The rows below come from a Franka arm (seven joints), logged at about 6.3 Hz.
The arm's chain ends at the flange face. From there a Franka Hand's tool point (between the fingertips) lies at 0.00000 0.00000 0.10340 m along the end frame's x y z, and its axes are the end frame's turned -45 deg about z.
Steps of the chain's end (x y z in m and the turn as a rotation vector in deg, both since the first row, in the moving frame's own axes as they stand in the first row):
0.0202 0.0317 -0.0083 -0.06 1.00 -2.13
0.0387 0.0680 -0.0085 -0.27 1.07 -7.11
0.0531 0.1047 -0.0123 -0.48 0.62 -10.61
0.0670 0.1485 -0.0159 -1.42 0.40 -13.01
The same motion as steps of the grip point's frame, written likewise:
-0.0069 0.0380 -0.0083 -0.75 0.66 -2.13
-0.0196 0.0771 -0.0085 -0.95 0.57 -7.11
-0.0362 0.1130 -0.0123 -0.78 0.10 -10.61
-0.0587 0.1548 -0.0159 -1.29 -0.72 -13.01

